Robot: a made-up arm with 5 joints.
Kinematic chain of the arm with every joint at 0, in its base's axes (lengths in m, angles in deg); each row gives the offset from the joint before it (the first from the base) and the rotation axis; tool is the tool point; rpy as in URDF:
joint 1: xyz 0.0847 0 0.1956 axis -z
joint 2: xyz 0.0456 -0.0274 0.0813 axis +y
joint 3: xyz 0.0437 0 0.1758 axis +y
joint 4: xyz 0.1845 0 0.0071 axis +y
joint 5: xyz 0.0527 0.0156 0 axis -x
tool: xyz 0 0 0 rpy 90 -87.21 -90
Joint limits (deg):
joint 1: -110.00..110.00
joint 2: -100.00..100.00
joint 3: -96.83..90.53
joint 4: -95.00..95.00
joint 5: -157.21..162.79
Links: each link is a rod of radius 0.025 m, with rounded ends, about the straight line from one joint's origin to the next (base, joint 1, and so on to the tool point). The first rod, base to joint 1, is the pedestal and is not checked.
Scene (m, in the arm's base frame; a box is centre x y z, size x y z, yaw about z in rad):
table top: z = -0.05
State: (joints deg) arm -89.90 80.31 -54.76 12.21 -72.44
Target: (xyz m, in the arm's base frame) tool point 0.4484 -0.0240 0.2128
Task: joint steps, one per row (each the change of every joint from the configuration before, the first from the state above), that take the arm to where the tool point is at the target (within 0.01 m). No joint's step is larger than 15 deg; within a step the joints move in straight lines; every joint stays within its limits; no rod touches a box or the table.
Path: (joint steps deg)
1: 13.12 -5.11 6.90 3.38 0.00
2: 13.11 -5.11 6.89 3.38 0.00
3: 13.12 -5.11 6.90 3.39 0.00
4: 13.12 -5.11 6.89 3.38 0.00
5: 13.12 -5.11 6.90 3.38 0.00
6: 13.11 -5.11 6.90 3.38 0.00
7: 13.12 -5.11 6.89 3.39 0.00

